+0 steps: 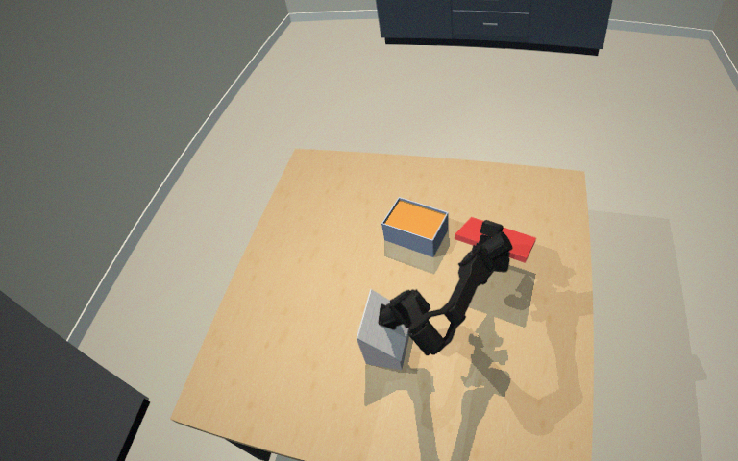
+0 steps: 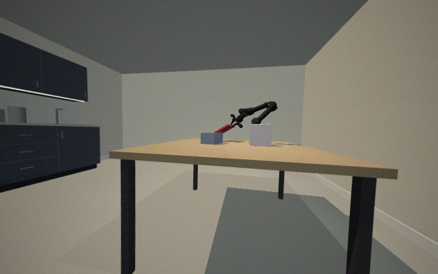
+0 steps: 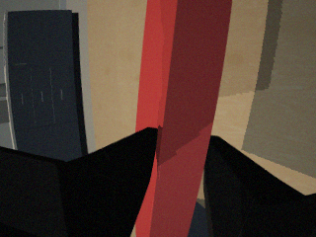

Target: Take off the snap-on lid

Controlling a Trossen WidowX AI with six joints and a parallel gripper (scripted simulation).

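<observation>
My gripper tip is 7 cm short of the red lid, 2 cm to the left of it and 4 cm above it. Round my gripper tip: storage box (18 cm ahead, 26 cm to the left, 13 cm below).
</observation>
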